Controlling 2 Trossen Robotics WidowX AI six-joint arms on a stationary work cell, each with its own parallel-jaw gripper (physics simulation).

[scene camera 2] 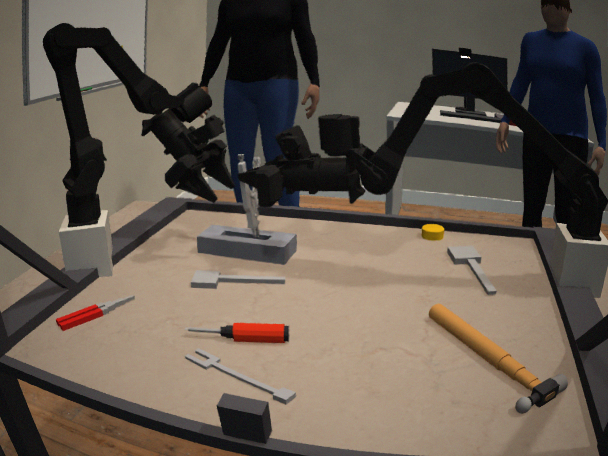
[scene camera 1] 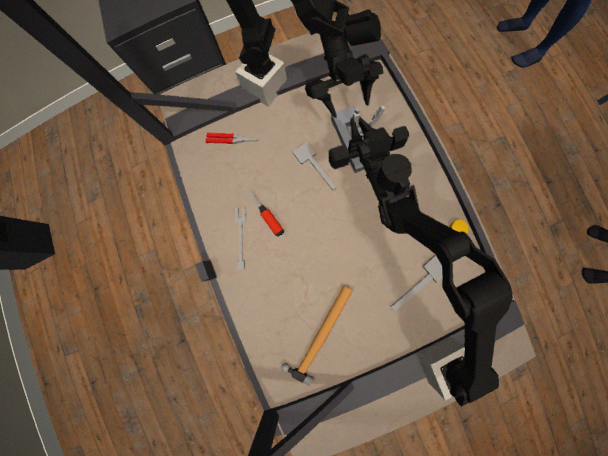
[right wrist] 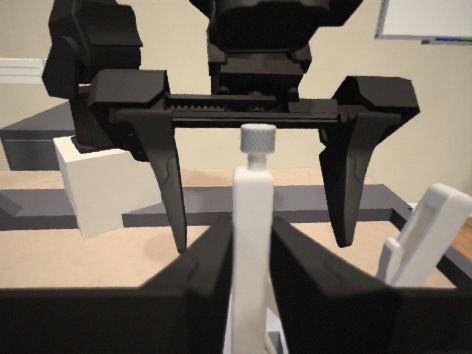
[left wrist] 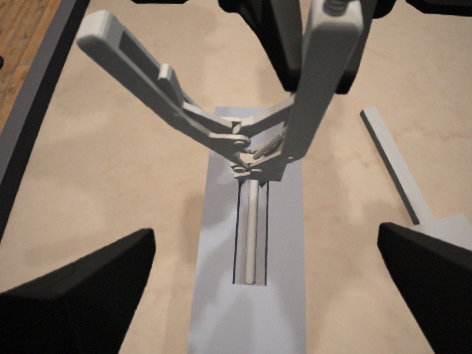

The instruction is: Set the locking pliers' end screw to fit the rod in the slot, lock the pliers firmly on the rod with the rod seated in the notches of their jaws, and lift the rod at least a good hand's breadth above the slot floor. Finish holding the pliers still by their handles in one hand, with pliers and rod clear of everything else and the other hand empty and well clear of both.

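Places are measured from the left arm's base along level axes (x ahead, y left, z up), in millimetres.
Pixels of known places: left gripper, fingertip midpoint: [scene camera 2: 224, 194] [scene camera 1: 351, 111] [left wrist: 265, 236]; right gripper, fingertip midpoint: [scene camera 2: 240, 175] [scene camera 1: 354, 117] [right wrist: 249, 227] [left wrist: 319, 85]; left arm's base, link origin: [scene camera 2: 84, 220] [scene camera 1: 259, 66] [right wrist: 103, 142]; right arm's base, link origin: [scene camera 2: 583, 233] [scene camera 1: 456, 373].
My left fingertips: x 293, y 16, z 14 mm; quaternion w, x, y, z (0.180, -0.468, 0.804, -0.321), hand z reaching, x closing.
For each thing: its middle in the pictures, then the offset to it from my left fingertips. "spot": a spot on its surface instead.
- locking pliers, body centre: [right wrist: 330, 334] [left wrist: 225, 130] [scene camera 2: 253, 194] [scene camera 1: 366, 126] dx +53, dy -12, dz -2 mm
- knurled end screw, surface spot: [left wrist: 336, 7] [right wrist: 257, 159] spot: dx +25, dy -32, dz +69 mm
- rod, body centre: [left wrist: 252, 220] dx +34, dy -16, dz -104 mm
- grey block, body centre: [left wrist: 252, 218] [scene camera 2: 245, 243] [scene camera 1: 354, 139] dx +34, dy -16, dz -97 mm
- Red pliers, body centre: [scene camera 2: 97, 310] [scene camera 1: 231, 138] dx -266, dy -213, dz -109 mm
- red screwdriver, body centre: [scene camera 2: 235, 332] [scene camera 1: 264, 212] dx -46, dy -333, dz -101 mm
- fork-shaped tool, body centre: [scene camera 2: 237, 375] [scene camera 1: 240, 237] dx -62, dy -428, dz -111 mm
- hammer, body centre: [scene camera 2: 484, 351] [scene camera 1: 319, 332] dx +263, dy -507, dz -102 mm
- yellow disc, body centre: [scene camera 2: 432, 232] [scene camera 1: 458, 228] dx +421, dy -54, dz -105 mm
The locking pliers [scene camera 1: 378, 115] [scene camera 2: 250, 205] [left wrist: 170, 107] stand upright, jaws down, handles spread apart. My right gripper [scene camera 2: 246, 176] [right wrist: 249, 227] is shut on the pliers' handle that carries the knurled end screw [left wrist: 336, 7] [right wrist: 258, 139]. The rod [left wrist: 251, 235] lies in the slot of the grey block [scene camera 2: 240, 249] [left wrist: 287, 300]. The jaws are at the rod's far end in the left wrist view; their notches are hidden. My left gripper [scene camera 2: 224, 193] [left wrist: 265, 236] is open and empty beside the pliers, its fingers on either side of the end screw in the right wrist view, but farther back.
A flat-headed tool [scene camera 1: 317, 167] [scene camera 2: 250, 279] lies near the block. Red pliers [scene camera 1: 220, 138] [scene camera 2: 82, 316], a red screwdriver [scene camera 1: 271, 221] [scene camera 2: 260, 332], a fork-shaped tool [scene camera 1: 241, 240], a hammer [scene camera 1: 325, 330], another flat-headed tool [scene camera 2: 465, 255] and a yellow disc [scene camera 1: 459, 227] [scene camera 2: 432, 232] lie farther off.
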